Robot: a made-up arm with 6 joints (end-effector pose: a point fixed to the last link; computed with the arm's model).
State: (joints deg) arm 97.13 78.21 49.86 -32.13 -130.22 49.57
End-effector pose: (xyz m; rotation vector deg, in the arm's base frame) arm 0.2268 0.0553 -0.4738 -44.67 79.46 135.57
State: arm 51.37 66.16 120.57 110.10 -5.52 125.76
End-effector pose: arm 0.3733 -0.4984 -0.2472 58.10 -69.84 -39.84
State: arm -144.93 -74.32 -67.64 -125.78 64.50 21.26
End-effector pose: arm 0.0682 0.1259 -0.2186 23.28 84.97 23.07
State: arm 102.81 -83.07 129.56 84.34 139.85 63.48
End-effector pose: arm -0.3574 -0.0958 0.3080 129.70 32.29 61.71
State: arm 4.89 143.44 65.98 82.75 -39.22 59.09
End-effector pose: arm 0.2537 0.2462 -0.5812 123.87 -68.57 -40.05
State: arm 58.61 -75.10 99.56 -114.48 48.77 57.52
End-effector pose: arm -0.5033 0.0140 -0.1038 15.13 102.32 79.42
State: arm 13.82 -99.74 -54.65 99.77 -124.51 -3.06
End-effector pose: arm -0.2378 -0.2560 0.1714 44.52 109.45 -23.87
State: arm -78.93 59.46 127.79 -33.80 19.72 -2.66
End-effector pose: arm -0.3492 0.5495 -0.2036 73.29 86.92 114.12
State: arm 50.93 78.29 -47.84 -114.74 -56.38 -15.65
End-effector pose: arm -0.1147 0.2808 -0.2209 -60.20 27.63 65.76
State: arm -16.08 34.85 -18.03 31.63 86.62 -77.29
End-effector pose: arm 0.0200 -0.2727 -0.2916 100.82 -103.78 -7.22
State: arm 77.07 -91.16 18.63 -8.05 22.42 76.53
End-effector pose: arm -0.5070 0.1589 0.3532 92.65 153.28 -9.97
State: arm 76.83 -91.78 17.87 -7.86 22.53 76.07
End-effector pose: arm -0.5054 0.1659 0.3506 93.81 152.37 -10.45
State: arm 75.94 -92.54 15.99 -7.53 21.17 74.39
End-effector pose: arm -0.4932 0.1907 0.3501 -99.63 -149.30 12.23
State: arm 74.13 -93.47 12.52 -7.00 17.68 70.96
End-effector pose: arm -0.4614 0.2376 0.3531 -109.07 -138.94 15.06
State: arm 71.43 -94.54 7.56 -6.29 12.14 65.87
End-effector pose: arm -0.4021 0.2968 0.3604 -120.68 -121.87 17.66
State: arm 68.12 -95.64 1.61 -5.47 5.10 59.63
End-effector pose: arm -0.3152 0.3485 0.3720 -130.79 -99.52 18.27
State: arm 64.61 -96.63 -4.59 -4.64 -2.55 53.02
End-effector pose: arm -0.2137 0.3743 0.3870 -136.72 -75.45 15.97
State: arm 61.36 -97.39 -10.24 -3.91 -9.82 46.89
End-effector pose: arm -0.1193 0.3704 0.4026 -138.22 -53.72 11.38
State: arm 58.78 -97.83 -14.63 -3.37 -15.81 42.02
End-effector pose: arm -0.0488 0.3488 0.4156 -136.99 -37.20 6.26
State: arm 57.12 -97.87 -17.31 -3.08 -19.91 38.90
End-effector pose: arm -0.0064 0.3267 0.4238 -135.14 -26.91 2.44
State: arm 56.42 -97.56 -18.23 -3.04 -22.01 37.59
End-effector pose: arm 0.0119 0.3150 0.4270 -134.02 -22.41 0.82
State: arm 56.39 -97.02 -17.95 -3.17 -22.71 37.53
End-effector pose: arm 0.0156 0.3131 0.4271 -133.76 -21.71 0.92
